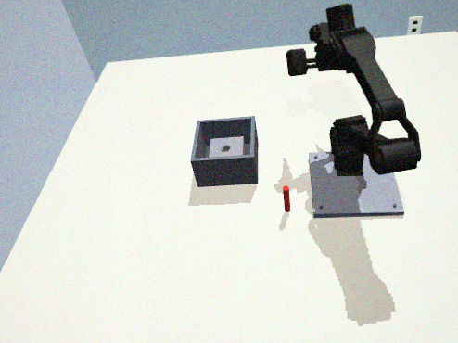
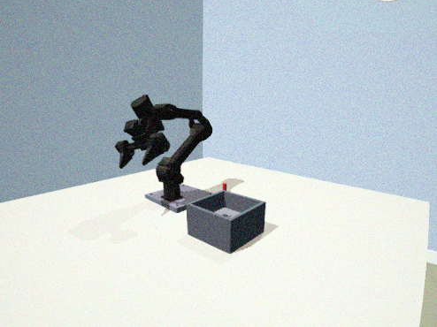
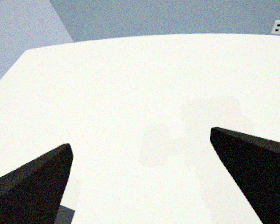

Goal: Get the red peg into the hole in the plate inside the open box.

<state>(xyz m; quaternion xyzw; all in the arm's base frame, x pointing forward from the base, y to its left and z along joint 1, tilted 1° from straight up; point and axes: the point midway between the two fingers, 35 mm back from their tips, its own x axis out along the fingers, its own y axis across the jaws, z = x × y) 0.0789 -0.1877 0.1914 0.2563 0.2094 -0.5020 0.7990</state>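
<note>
Right now my gripper tip is 70 mm short of the red peg, 330 mm to the right of it and 150 mm above it. Also, from my gripper tip: grey box 230 mm ahead, 170 mm to the left, 170 mm below; pale plate 230 mm ahead, 170 mm to the left, 150 mm below.
</note>
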